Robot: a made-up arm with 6 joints.
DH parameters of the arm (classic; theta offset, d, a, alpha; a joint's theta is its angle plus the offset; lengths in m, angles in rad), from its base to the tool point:
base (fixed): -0.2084 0 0.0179 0
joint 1: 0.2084 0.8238 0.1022 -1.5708
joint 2: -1.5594 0 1.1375 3.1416
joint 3: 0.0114 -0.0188 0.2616 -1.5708
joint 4: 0 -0.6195 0.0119 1.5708
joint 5: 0 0.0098 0.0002 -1.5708
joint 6: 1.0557 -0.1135 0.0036 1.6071
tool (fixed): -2.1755 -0.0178 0 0
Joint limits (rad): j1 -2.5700..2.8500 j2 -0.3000..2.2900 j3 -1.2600..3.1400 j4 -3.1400..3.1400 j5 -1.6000..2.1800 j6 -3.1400..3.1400
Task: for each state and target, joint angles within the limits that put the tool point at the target. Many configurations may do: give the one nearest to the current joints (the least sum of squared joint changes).
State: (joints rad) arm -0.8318 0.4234 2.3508 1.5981 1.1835 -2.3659
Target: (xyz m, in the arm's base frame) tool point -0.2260 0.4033 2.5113
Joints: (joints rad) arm -0.7509 -0.0890 1.8036 1.5677 0.9173 -2.3688
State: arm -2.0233 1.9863 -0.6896 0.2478 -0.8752 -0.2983
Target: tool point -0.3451 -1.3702 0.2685
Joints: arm -1.8339 1.4409 -0.1343 0.2479 -0.8280 -0.3050
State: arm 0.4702 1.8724 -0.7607 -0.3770 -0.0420 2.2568
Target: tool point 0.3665 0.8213 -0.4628
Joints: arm 1.1850 2.0499 -0.1437 -0.3392 0.0376 2.2693
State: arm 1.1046 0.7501 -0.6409 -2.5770 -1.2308 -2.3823
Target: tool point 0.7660 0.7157 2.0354
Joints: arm 0.6978 0.1554 -0.1896 -2.6353 -1.2693 -2.3708
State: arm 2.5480 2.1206 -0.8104 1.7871 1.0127 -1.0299
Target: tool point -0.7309 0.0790 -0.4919
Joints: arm 2.8500 2.1876 -0.1573 1.5947 1.1706 -1.0626
